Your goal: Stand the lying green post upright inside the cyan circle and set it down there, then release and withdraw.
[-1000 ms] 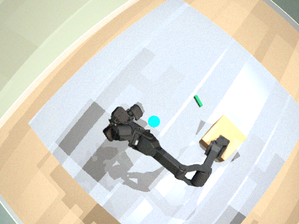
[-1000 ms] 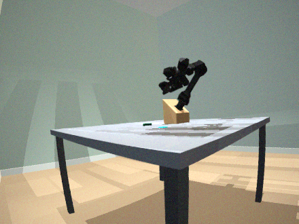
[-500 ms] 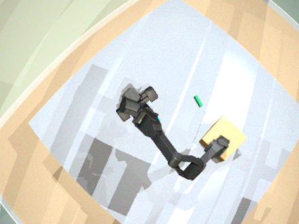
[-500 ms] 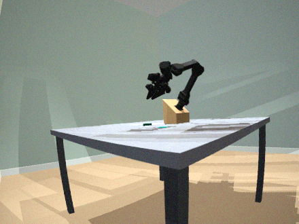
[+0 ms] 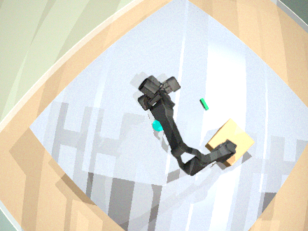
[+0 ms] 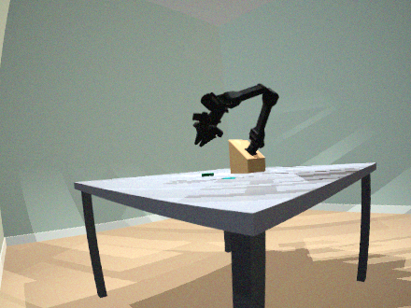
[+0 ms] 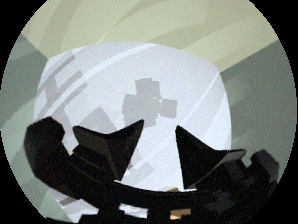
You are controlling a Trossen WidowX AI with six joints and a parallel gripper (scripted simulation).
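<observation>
My gripper tip is now 220 mm past the green post, 150 mm above it and 130 mm to the left of it. From my gripper tip the other things lie so: cyan circle 150 mm below, 100 mm to the left, 90 mm behind.
</observation>
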